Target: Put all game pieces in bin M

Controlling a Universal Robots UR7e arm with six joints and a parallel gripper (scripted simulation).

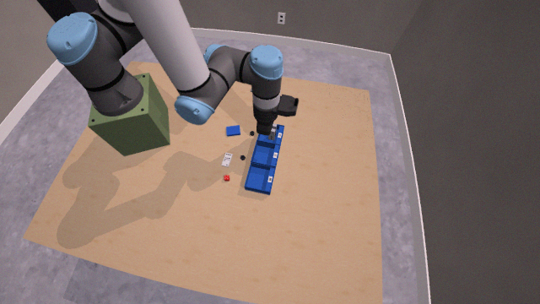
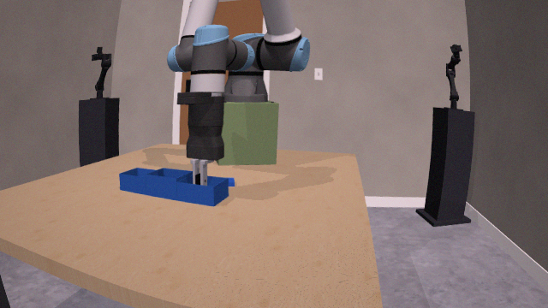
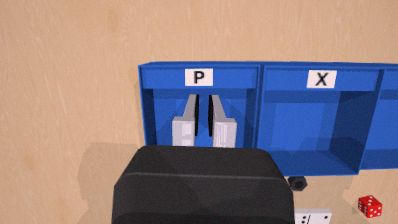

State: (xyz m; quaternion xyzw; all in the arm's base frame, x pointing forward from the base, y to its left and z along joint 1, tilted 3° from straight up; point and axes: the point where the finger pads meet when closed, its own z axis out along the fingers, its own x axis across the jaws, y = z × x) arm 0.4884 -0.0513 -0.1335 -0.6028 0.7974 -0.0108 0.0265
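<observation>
My gripper is now 16 cm past the white domino, 8 cm to the left of it and 3 cm above it. Round my hand: blue three-part bin: 8 cm to the right, 2 cm behind, 1 cm below; then red die: 16 cm behind, 15 cm to the right, 3 cm below; then flat blue tile: 14 cm behind, 4 cm to the left, 3 cm below.
</observation>
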